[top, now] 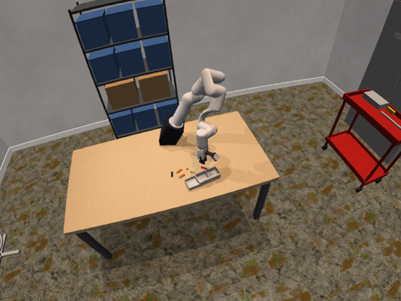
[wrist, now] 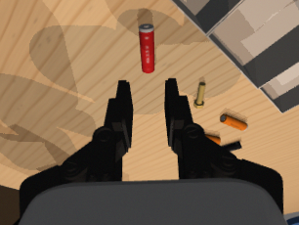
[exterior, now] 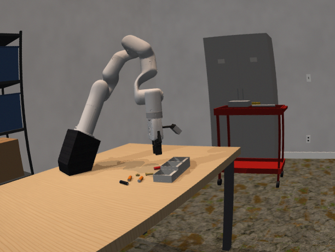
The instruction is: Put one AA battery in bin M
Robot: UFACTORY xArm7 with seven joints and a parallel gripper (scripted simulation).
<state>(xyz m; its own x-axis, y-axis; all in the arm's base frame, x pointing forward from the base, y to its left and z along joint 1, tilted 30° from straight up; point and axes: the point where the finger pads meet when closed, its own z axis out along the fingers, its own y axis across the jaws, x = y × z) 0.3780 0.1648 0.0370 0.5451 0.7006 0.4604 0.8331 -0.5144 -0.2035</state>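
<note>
My gripper is now 90 mm above the red AA battery. Round my hand: brass bolt: 100 mm to the right, 90 mm below, 20 mm ahead; brass nut: 130 mm to the right, 90 mm below, 20 mm behind; bin tray: 110 mm ahead, 70 mm below, 30 mm to the right.
</note>
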